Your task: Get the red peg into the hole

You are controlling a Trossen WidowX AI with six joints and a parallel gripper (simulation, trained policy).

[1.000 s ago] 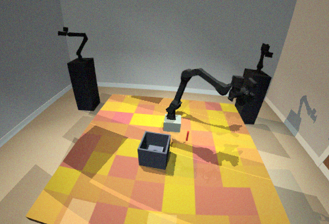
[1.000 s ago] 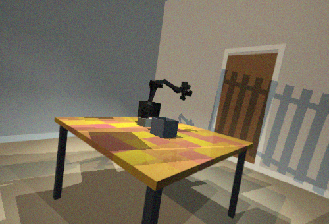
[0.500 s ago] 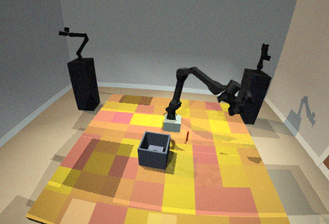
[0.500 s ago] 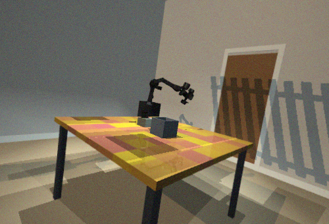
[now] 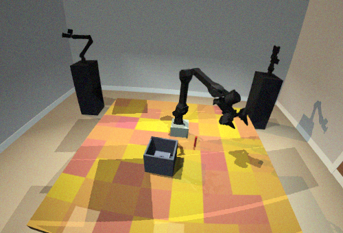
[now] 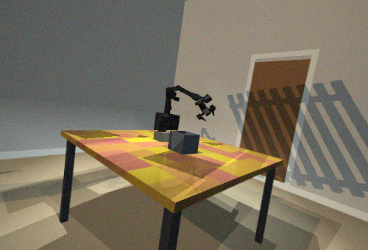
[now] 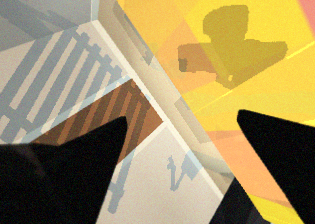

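Now: the red peg 230 mm to the right of my gripper tip, 210 mm below it and 100 mm behind it. The rest, counted from my gripper tip: grey plate 440 mm to the right, 200 mm below, 80 mm ahead.
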